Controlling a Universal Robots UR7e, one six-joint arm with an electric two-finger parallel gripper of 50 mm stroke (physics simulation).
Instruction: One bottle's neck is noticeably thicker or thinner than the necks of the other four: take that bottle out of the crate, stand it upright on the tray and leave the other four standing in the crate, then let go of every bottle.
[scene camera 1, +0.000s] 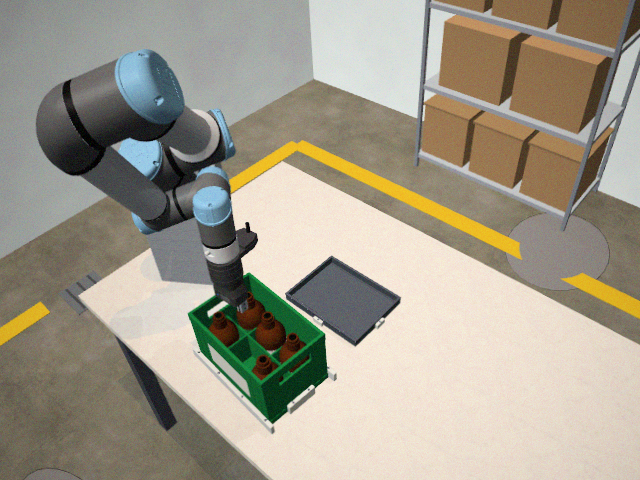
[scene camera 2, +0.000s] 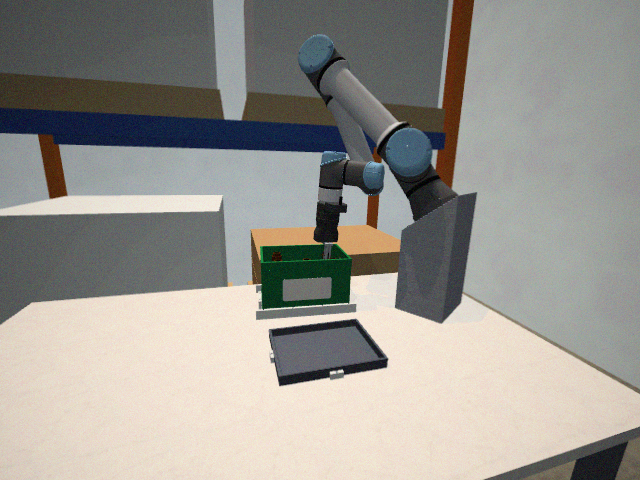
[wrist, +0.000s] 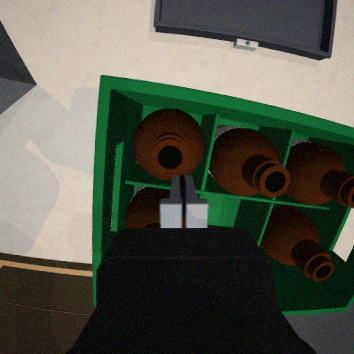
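Where they show: gripper, fingertip midpoint: (scene camera 1: 243, 309) (wrist: 181, 187); arm's base at its link origin: (scene camera 1: 175, 181) (scene camera 2: 437, 212).
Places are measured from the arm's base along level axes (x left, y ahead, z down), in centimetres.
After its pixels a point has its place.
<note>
A green crate (scene camera 1: 294, 384) {x -27.9, y 48.5, z 23.6 cm} (scene camera 2: 310, 268) {x -13.5, y 38.3, z 16.7 cm} (wrist: 200, 97) {x -11.6, y 31.9, z 14.2 cm} holds several brown bottles, standing. On the tray side are an arm-end bottle (scene camera 1: 251, 315) {x -17.1, y 31.0, z 19.9 cm} (wrist: 170, 125) {x -13.1, y 29.8, z 19.3 cm}, a middle bottle (scene camera 1: 270, 333) {x -20.2, y 38.3, z 19.4 cm} (wrist: 240, 155) {x -16.9, y 35.6, z 19.3 cm} and a far-end bottle (scene camera 1: 291, 355) {x -23.7, y 45.8, z 19.4 cm} (wrist: 312, 162) {x -19.2, y 43.6, z 20.0 cm}. In the other row are an arm-end bottle (scene camera 1: 222, 330) {x -24.5, y 27.5, z 19.1 cm} (wrist: 142, 207) {x -20.5, y 25.5, z 20.1 cm}, partly hidden in the wrist view, and a far-end bottle (scene camera 1: 264, 366) {x -30.6, y 43.2, z 16.2 cm} (wrist: 290, 235) {x -27.4, y 40.9, z 19.7 cm}. My gripper (scene camera 1: 242, 308) {x -18.1, y 29.7, z 17.2 cm} (scene camera 2: 326, 256) {x -18.1, y 29.7, z 17.2 cm} (wrist: 181, 187) {x -18.1, y 29.7, z 17.2 cm} is shut and empty, low beside the tray-side arm-end bottle's neck. I cannot tell which neck differs. The dark tray (scene camera 1: 330, 328) {x -5.2, y 46.2, z 30.9 cm} (scene camera 2: 361, 365) {x 16.0, y 41.7, z 30.0 cm} (wrist: 200, 36) {x -2.2, y 36.3, z 31.5 cm} holds no bottle.
The crate's divider (wrist: 240, 199) {x -27.0, y 38.7, z 30.6 cm} and raised walls surround the bottles. The middle compartment opposite the tray side has no bottle. Pale stops (scene camera 1: 301, 399) {x -27.8, y 49.8, z 29.3 cm} (scene camera 2: 305, 311) {x -12.9, y 40.2, z 30.1 cm} border the crate. The arm's grey pedestal (scene camera 1: 178, 253) {x -7.0, y 1.0, z 19.6 cm} (scene camera 2: 429, 268) {x 6.0, y 8.8, z 15.5 cm} stands near the crate's arm end.
</note>
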